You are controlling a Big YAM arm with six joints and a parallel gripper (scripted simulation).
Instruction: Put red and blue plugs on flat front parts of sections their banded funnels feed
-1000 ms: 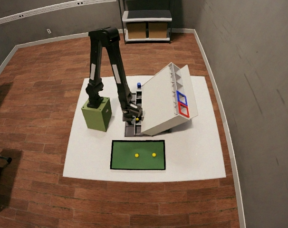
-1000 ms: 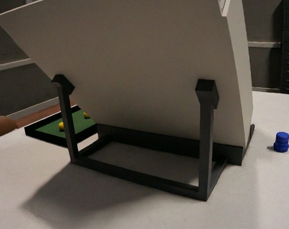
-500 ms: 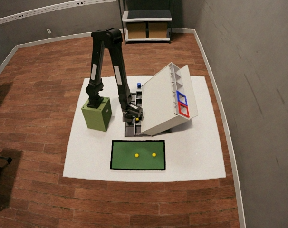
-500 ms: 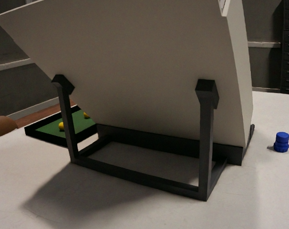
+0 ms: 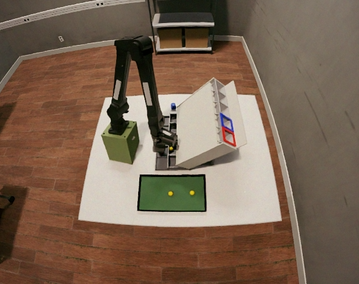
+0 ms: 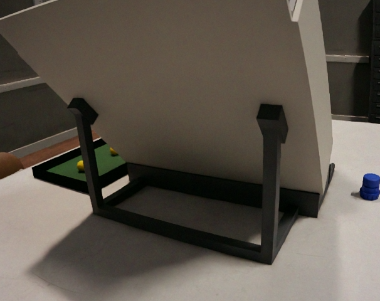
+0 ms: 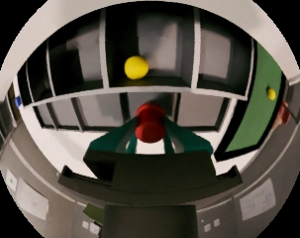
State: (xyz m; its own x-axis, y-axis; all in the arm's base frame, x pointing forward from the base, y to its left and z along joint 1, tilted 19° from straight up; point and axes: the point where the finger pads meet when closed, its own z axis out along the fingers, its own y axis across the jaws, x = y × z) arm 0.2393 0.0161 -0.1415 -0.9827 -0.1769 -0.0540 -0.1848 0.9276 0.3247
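Now: hand 24 cm to the left of the green marble tray, 12 cm short of it and 3 cm above it. Round my hand: dark support leg 28 cm to the left, 26 cm ahead, 6 cm above; then white slanted cover 17 cm ahead, 17 cm above, 11 cm to the left.
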